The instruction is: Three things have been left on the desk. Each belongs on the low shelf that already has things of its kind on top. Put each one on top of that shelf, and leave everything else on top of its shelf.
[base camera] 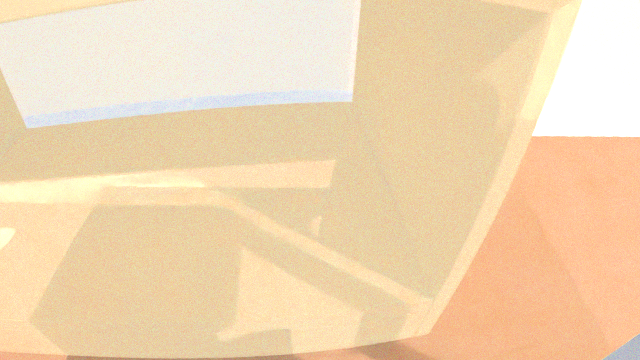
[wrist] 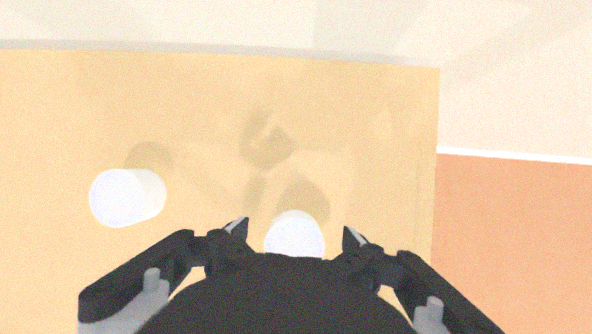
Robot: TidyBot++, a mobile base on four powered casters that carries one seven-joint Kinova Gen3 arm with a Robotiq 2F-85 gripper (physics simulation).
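Frame: origin at the arm's base, x up, y ahead, z left, level; centimetres.
Seen in the pictures: gripper, between the fingertips: (wrist: 295,231).
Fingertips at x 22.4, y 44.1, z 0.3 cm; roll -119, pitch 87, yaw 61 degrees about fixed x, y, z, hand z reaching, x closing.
Pixels of each thing's top centre, then the offset from my fingertips to it. Level surfaces: height alone.
- white round thing, centre of its top: (wrist: 294,247) dy -0.8, dx +1.4, dz +0.0 cm
- second white cylinder, centre of its top: (wrist: 116,198) dy +1.1, dx +1.4, dz +15.4 cm
- same wooden shelf top, height of its surface: dx -1.0 cm
- orange-brown floor, height of its surface: dx -62.0 cm
My gripper (wrist: 295,231) is open in the wrist view, its fingers standing apart over a wooden top. A white round thing (wrist: 294,235) stands between and below the fingertips, with a gap to each finger; its lower part is hidden by the gripper body. A second white cylinder (wrist: 120,197) stands upright to the left on the same wooden shelf top (wrist: 350,100). The base camera shows a pale wooden shelf unit (base camera: 500,200) close up, seen from its open side; the gripper does not show there.
A pale wall (wrist: 225,22) runs behind the top's far edge in the wrist view. The top's right edge drops to an orange-brown floor (wrist: 510,215) (base camera: 575,200). A grey-blue piece (base camera: 627,350) shows at the base view's bottom right corner.
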